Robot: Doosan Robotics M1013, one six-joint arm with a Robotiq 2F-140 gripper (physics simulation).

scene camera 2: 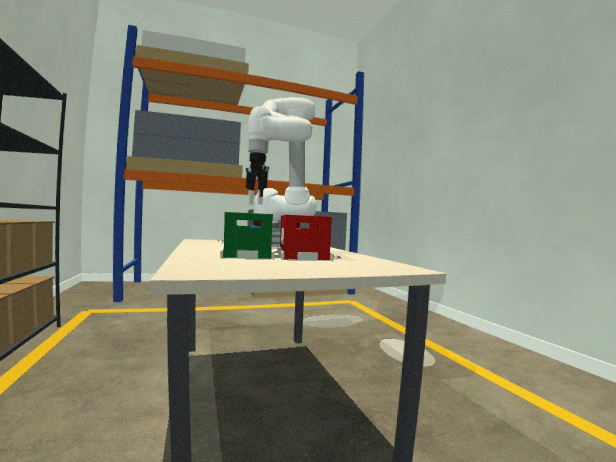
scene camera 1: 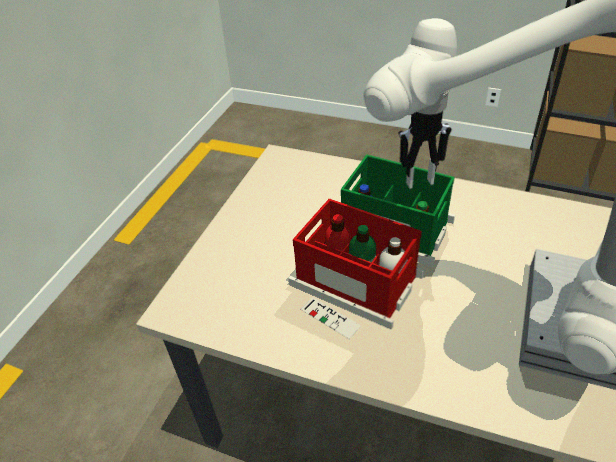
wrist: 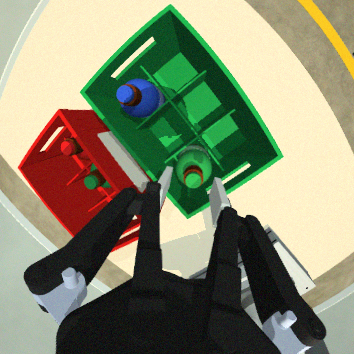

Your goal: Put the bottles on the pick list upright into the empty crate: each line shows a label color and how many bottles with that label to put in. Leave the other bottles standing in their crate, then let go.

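Places are measured from the arm's base along level axes (x ahead, y left, z up), in metres.
Pixels of known places: gripper, fingertip midpoint: [scene camera 2: 255, 204] [scene camera 1: 419, 183] [wrist: 191, 181].
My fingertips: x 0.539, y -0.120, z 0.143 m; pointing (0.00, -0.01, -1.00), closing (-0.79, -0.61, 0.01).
Note:
Behind a point stands the place of what it marks.
The green crate [scene camera 1: 430, 230] @(x 0.481, y -0.060, z 0.044 m) [scene camera 2: 247, 245] @(x 0.745, y -0.162, z -0.028 m) [wrist: 122, 125] @(x 0.667, y -0.072, z 0.062 m) holds a blue bottle [scene camera 1: 364, 188] @(x 0.694, y -0.112, z 0.085 m) [wrist: 142, 97] @(x 0.680, y -0.128, z 0.049 m) and a green bottle [scene camera 1: 422, 205] @(x 0.521, y -0.104, z 0.085 m) [wrist: 190, 165] @(x 0.537, y -0.115, z 0.057 m), both upright in opposite end cells. My gripper [scene camera 1: 421, 184] @(x 0.539, y -0.120, z 0.143 m) [scene camera 2: 255, 206] @(x 0.539, y -0.120, z 0.143 m) [wrist: 191, 181] @(x 0.539, y -0.120, z 0.143 m) is partly open and empty, fingertips above the green bottle's end of that crate. The red crate [scene camera 1: 380, 295] @(x 0.530, y 0.192, z 0.024 m) [scene camera 2: 306, 245] @(x 0.770, y 0.069, z -0.020 m) [wrist: 42, 175] @(x 0.735, y 0.164, z 0.059 m) holds an upright red bottle [scene camera 1: 337, 235] @(x 0.705, y 0.056, z 0.044 m) [wrist: 70, 146] @(x 0.707, y 0.023, z 0.085 m), green bottle [scene camera 1: 362, 246] @(x 0.627, y 0.069, z 0.044 m) [wrist: 94, 180] @(x 0.632, y 0.034, z 0.085 m) and white bottle [scene camera 1: 392, 256] @(x 0.541, y 0.077, z 0.048 m); the white one is hidden in the wrist view. The pick list [scene camera 1: 350, 327] @(x 0.589, y 0.242, z -0.076 m) shows red 1, green 2, white 1.
Both crates stand side by side on the table [scene camera 1: 225, 280] @(x 0.973, y 0.232, z -0.077 m) [scene camera 2: 200, 270] @(x 1.042, y -0.310, z -0.077 m), with low pale rails [scene camera 1: 340, 301] @(x 0.638, y 0.192, z -0.051 m) at their bases. The crate walls and green dividers stand close below the fingers. The arm's base plate [scene camera 1: 550, 300] @(x 0.141, y 0.024, z 0.001 m) is at the right of the table in scene camera 1.

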